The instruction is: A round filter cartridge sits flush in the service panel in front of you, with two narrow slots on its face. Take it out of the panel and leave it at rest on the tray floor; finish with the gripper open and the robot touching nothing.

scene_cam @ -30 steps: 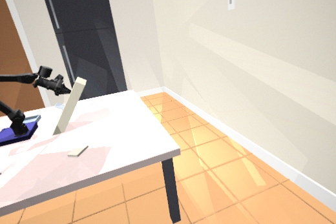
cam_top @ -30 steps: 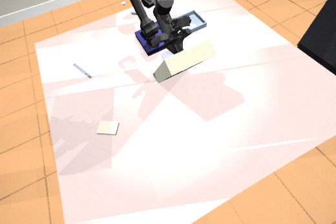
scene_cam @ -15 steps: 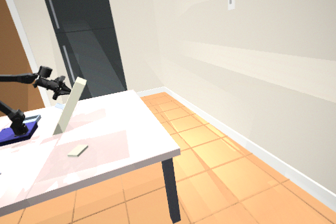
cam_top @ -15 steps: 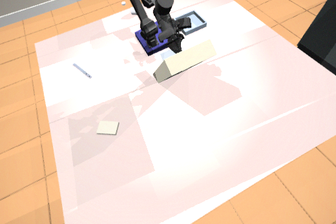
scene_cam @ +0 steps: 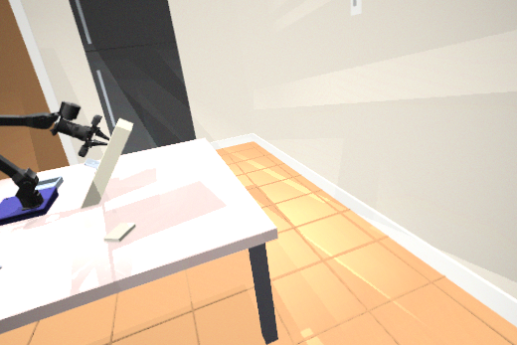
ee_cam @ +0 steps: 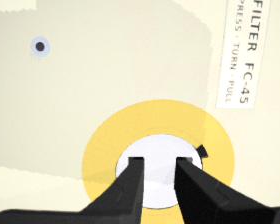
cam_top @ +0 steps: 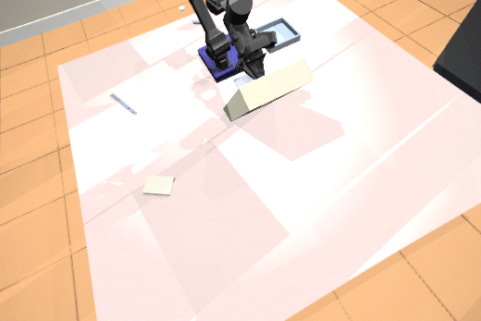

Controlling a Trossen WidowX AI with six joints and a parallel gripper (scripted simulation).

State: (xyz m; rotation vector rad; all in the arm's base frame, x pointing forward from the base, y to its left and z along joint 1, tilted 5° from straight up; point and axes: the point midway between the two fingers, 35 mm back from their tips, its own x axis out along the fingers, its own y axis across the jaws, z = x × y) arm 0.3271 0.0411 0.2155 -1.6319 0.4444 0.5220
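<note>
My gripper tip is 1 cm short of the round white filter cartridge and 1 cm above it. Also, from my gripper tip: cream service panel 4 cm behind, 8 cm below; white card 4 cm ahead, 40 cm to the right, 23 cm below; light blue tray 43 cm behind, 25 cm to the left, 22 cm below.
</note>
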